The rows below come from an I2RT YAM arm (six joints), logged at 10 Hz.
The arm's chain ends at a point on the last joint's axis. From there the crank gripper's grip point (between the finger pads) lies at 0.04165 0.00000 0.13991 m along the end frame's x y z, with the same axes.
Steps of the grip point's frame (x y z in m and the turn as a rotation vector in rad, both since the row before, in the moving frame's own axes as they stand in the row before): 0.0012, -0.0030, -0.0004, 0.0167, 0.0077, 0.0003; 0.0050, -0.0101, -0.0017, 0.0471, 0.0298, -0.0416; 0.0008, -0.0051, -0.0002, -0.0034, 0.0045, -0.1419; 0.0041, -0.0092, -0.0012, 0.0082, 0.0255, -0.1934; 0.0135, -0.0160, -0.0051, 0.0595, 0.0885, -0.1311; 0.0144, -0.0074, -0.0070, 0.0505, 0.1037, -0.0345
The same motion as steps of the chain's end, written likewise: 0.0001, -0.0007, -0.0001, 0.0167, 0.0077, 0.0003; 0.0010, -0.0017, -0.0002, 0.0471, 0.0298, -0.0416; 0.0006, 0.0004, 0.0000, -0.0034, 0.0045, -0.1419; 0.0015, 0.0003, -0.0001, 0.0082, 0.0255, -0.1934; 0.0022, -0.0016, -0.0005, 0.0595, 0.0885, -0.1311; 0.0003, 0.0012, -0.0017, 0.0505, 0.1037, -0.0345
